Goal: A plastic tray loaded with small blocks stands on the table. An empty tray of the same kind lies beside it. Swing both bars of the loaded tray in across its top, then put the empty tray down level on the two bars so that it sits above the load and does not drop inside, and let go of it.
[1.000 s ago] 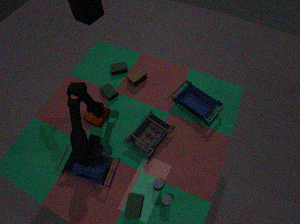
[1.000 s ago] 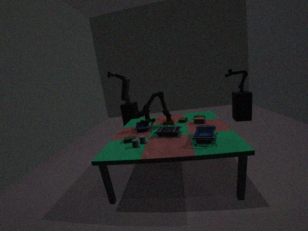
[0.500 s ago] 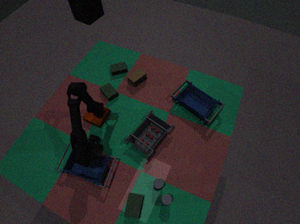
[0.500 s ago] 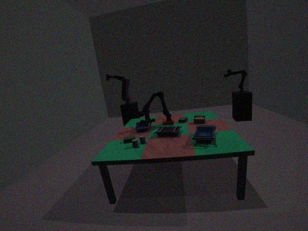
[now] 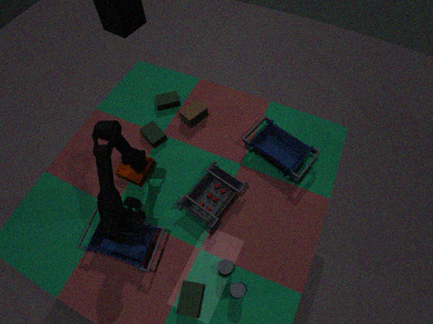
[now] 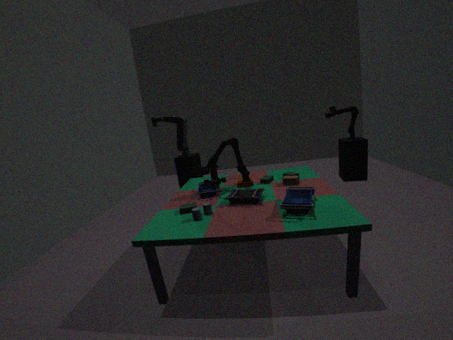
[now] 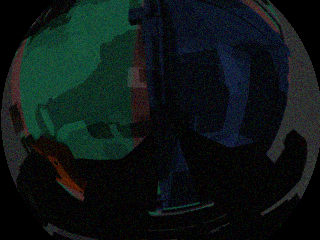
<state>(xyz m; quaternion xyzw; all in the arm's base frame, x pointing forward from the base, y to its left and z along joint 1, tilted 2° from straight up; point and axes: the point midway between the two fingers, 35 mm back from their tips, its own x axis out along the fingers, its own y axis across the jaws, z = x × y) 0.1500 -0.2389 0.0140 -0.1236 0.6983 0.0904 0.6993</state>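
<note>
Right now my gripper tip is 60 mm to the left of the blue tray, 30 mm below it and 20 mm short of it.
</note>
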